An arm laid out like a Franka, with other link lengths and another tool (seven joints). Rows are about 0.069 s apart.
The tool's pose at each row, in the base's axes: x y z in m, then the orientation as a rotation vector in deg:
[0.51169, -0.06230, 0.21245, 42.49, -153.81, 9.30]
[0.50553, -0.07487, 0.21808, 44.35, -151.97, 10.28]
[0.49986, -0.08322, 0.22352, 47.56, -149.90, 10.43]
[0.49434, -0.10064, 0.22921, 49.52, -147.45, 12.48]
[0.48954, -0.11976, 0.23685, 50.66, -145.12, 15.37]
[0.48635, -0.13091, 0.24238, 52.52, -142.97, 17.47]
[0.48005, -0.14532, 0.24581, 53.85, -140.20, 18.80]
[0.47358, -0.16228, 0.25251, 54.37, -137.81, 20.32]
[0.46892, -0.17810, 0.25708, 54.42, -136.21, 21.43]
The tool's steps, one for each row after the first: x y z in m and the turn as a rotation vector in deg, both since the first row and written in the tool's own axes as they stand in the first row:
[0.01296, -0.00768, -0.00087, 0.69, 1.35, -1.53]
[0.02344, -0.01200, -0.00256, 1.04, 2.37, -4.13]
[0.03822, -0.02417, -0.00272, 2.43, 4.31, -5.78]
[0.05393, -0.03820, -0.00456, 4.32, 6.43, -6.76]
[0.06379, -0.04619, -0.00652, 5.86, 8.02, -8.28]
[0.07694, -0.05534, -0.00494, 6.69, 10.23, -9.75]
[0.09262, -0.06664, -0.00584, 7.58, 12.37, -10.56]
[0.10553, -0.07786, -0.00553, 8.21, 13.90, -10.89]

